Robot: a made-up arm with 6 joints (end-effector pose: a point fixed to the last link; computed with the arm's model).
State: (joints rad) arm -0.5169 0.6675 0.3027 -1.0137 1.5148 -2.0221
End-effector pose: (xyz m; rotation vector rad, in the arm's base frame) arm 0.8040 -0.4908 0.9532 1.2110 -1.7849 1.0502
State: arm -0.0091 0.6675 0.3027 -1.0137 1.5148 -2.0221
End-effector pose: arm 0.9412 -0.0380 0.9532 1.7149 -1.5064 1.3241
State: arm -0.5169 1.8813 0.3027 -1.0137 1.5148 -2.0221
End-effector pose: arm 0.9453 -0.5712 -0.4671 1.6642 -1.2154 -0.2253
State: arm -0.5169 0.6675 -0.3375 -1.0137 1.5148 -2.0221
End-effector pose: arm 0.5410 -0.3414 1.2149 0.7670 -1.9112 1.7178
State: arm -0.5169 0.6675 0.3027 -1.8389 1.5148 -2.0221
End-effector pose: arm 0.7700 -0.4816 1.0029 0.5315 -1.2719 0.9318
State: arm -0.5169 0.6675 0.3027 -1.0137 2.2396 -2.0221
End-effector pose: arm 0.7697 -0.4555 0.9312 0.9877 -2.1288 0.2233
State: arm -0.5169 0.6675 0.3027 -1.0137 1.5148 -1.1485
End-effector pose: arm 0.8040 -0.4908 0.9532 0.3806 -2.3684 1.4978
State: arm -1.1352 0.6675 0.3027 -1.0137 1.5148 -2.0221
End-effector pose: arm 0.3706 -0.8660 0.9532 0.5812 -1.9694 0.6818
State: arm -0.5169 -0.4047 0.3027 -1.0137 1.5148 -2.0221
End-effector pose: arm -0.2547 0.1110 1.3484 0.3841 -1.9085 2.1432
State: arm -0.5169 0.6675 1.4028 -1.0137 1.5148 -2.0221
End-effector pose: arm 0.7967 -0.4867 0.2888 1.6428 -1.2839 -0.1089
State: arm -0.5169 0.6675 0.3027 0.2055 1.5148 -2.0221
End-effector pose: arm 0.8602 -0.4309 0.9250 -1.8660 1.8791 -0.7786
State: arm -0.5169 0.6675 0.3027 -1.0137 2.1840 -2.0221
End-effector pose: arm 0.7717 -0.4591 0.9321 1.0088 -2.1103 0.2884
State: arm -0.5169 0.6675 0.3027 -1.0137 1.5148 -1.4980
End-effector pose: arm 0.8040 -0.4908 0.9532 0.7500 -2.1609 1.3323
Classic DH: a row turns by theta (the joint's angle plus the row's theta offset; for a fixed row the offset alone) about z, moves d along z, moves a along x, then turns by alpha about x. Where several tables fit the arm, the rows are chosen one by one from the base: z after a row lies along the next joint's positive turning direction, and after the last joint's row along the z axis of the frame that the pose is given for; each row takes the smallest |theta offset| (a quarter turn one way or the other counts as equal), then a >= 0, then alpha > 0; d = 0 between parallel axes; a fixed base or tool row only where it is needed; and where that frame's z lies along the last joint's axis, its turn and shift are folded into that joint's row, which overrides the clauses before.
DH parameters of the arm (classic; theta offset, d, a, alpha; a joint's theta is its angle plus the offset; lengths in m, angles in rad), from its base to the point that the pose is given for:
joint 1: 0 0.126 0 -1.5708
joint 2: -1.5708 0 0.639 0
joint 3: 1.5708 0.035 0 1.5708
joint 4: 0 0.63 0 -1.5708
joint 5: 0 0 0 1.5708
joint 6: 0 0.076 0 0

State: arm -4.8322 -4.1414 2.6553 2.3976 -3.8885 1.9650
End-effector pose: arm -0.0740 -0.0291 -0.2086 -2.1346 1.0013 0.9866
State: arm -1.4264 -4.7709 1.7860 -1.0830 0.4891 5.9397
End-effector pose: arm 0.0772 -0.5068 -0.5226 0.0460 -2.6254 -0.4285
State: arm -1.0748 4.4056 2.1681 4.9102 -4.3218 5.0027
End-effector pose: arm -0.2315 0.3566 0.5049 -1.0694 -2.0065 1.2706
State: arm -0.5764 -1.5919 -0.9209 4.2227 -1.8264 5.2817
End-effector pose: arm -0.8059 0.6430 -0.3611 -0.8040 0.7671 0.7854
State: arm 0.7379 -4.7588 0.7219 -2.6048 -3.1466 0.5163
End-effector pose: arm 0.7689 0.7462 -0.1905 1.0524 0.4226 -2.2233
